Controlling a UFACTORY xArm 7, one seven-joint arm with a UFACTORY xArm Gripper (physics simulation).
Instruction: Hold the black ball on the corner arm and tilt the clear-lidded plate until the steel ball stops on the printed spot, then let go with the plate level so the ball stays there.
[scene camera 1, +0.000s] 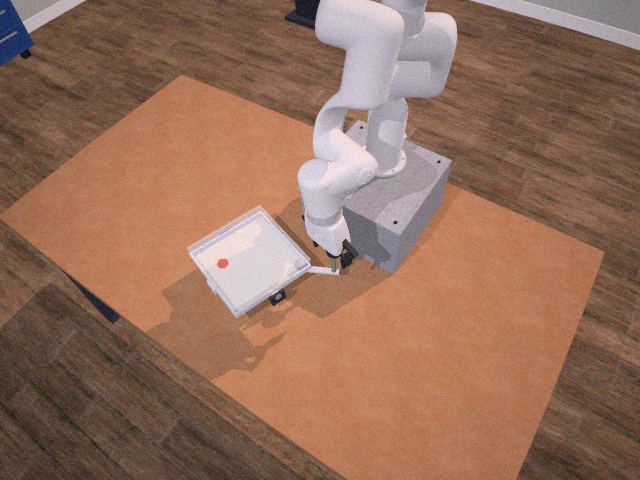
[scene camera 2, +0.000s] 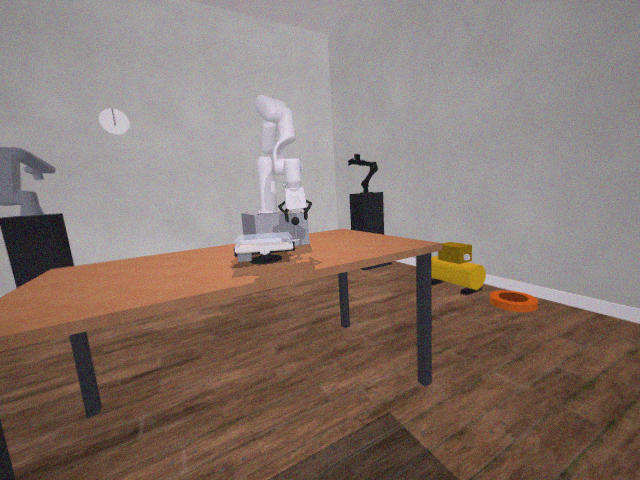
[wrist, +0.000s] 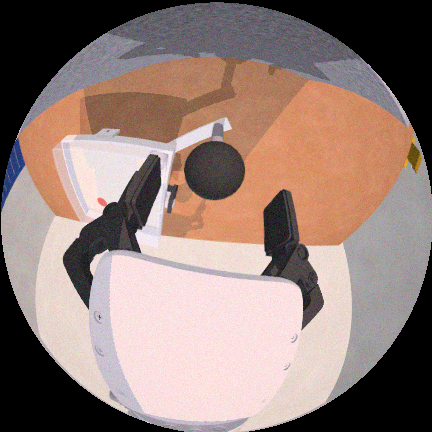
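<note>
The clear-lidded plate (scene camera 1: 258, 284) (scene camera 2: 264, 248) (wrist: 112, 170) has a red printed spot (scene camera 1: 222, 263) (wrist: 102, 201) towards its far side from the corner arm. The steel ball (scene camera 1: 300, 264) lies in the plate's corner beside that arm; in the wrist view the left finger largely hides it. The white corner arm (scene camera 1: 323, 270) (wrist: 200, 134) carries an upright grey post with the black ball (scene camera 2: 295, 221) (wrist: 215, 170) on top. My gripper (scene camera 1: 330, 254) (scene camera 2: 295, 218) (wrist: 218, 182) is open, its fingers apart on either side of the ball in view. It holds nothing.
The grey robot base block (scene camera 1: 421, 206) stands close behind the corner arm. A small black part (scene camera 1: 277, 297) sits below the plate's edge, above the orange-brown table top (scene camera 1: 413, 361). A yellow machine (scene camera 2: 457, 272) and an orange ring (scene camera 2: 513, 306) are on the floor beyond the table.
</note>
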